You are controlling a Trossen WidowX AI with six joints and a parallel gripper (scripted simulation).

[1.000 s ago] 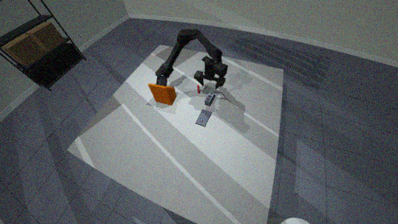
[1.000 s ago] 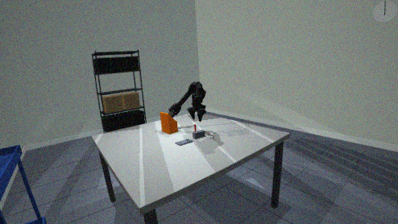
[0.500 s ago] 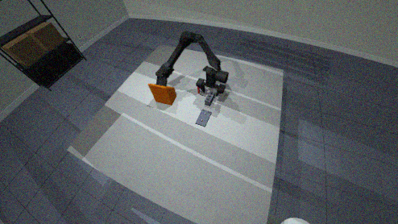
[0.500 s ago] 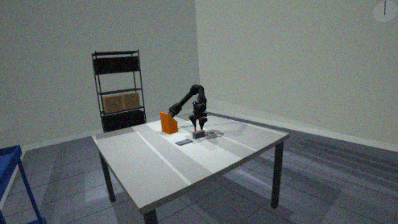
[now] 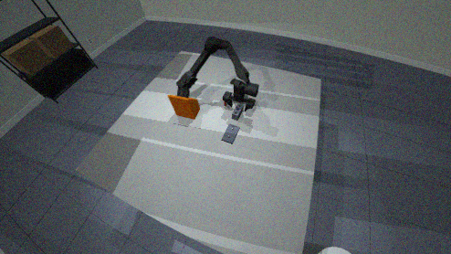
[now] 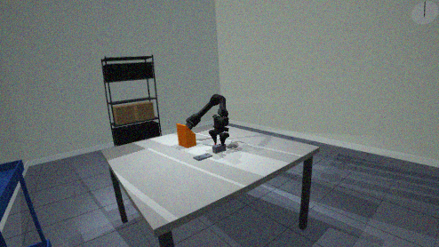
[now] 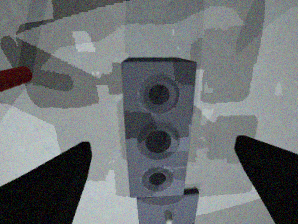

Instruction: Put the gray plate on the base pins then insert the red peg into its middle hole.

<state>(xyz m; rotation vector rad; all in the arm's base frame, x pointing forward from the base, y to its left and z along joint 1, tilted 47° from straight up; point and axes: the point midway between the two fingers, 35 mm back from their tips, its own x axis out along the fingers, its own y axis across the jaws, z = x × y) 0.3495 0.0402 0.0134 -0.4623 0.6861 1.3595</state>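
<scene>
My gripper tip is 20 mm above the gray plate. From my gripper tip the other things lie so: base 160 mm to the right, 50 mm below, 10 mm behind; then red peg 100 mm behind, 60 mm to the left, 10 mm below.
</scene>
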